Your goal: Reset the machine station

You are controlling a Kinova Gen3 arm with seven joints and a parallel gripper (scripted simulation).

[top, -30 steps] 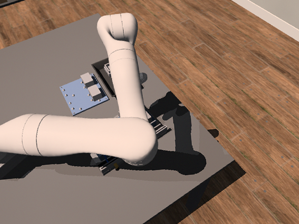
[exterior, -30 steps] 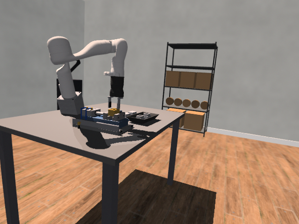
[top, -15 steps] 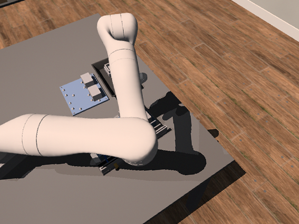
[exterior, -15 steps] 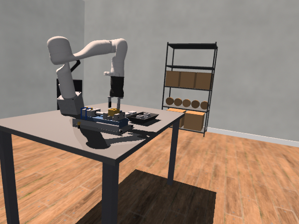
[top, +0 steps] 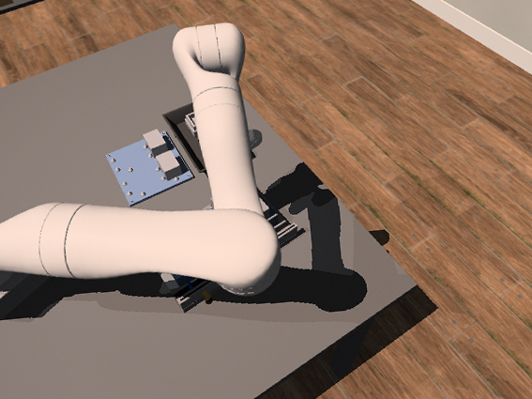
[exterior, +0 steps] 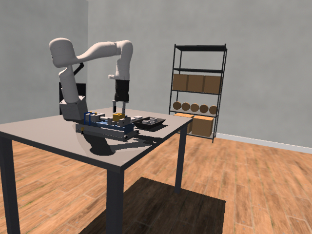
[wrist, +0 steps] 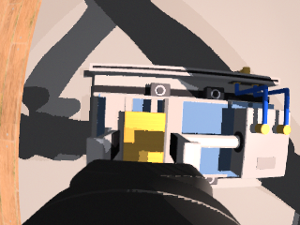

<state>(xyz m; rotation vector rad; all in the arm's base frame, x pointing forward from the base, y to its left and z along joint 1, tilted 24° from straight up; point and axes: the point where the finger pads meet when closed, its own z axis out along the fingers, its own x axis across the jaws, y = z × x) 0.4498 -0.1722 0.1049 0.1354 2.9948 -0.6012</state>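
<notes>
Right now the yellow brass blank is 4 cm below my hand. From my hand the other things lie so: vise: 10 cm below, 6 cm behind, 1 cm to the left; then fixed jaw: 6 cm below, 4 cm ahead; then infeed plate: 31 cm to the left, 13 cm below, 5 cm behind.
</notes>
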